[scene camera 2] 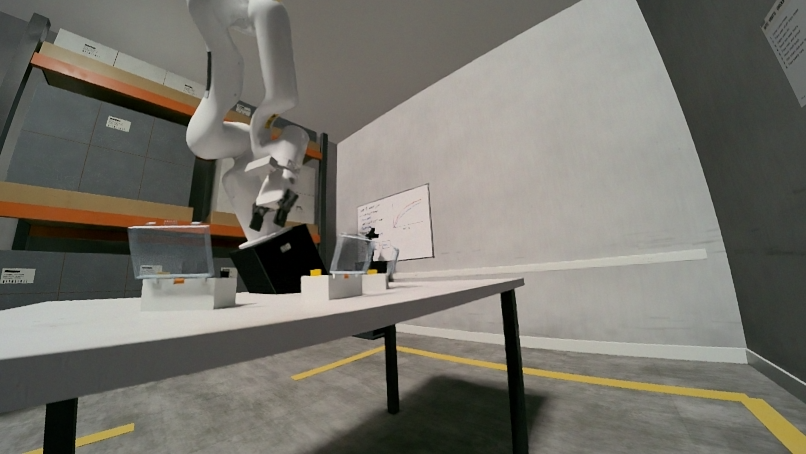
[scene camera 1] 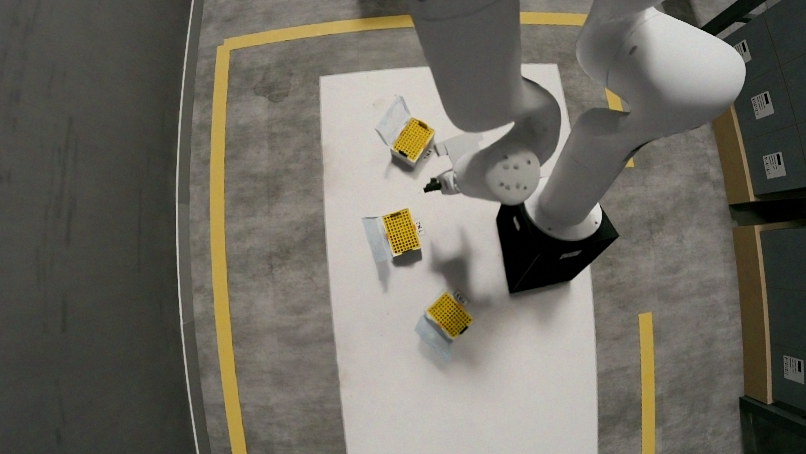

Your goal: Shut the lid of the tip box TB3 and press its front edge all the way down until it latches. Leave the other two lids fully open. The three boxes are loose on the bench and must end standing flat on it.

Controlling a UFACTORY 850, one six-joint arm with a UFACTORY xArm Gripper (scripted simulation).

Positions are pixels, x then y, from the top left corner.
Labels:
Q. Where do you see a tip box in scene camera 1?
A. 441,340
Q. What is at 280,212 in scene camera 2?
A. The gripper.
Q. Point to a tip box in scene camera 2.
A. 352,255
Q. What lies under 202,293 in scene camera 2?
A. A tip box.

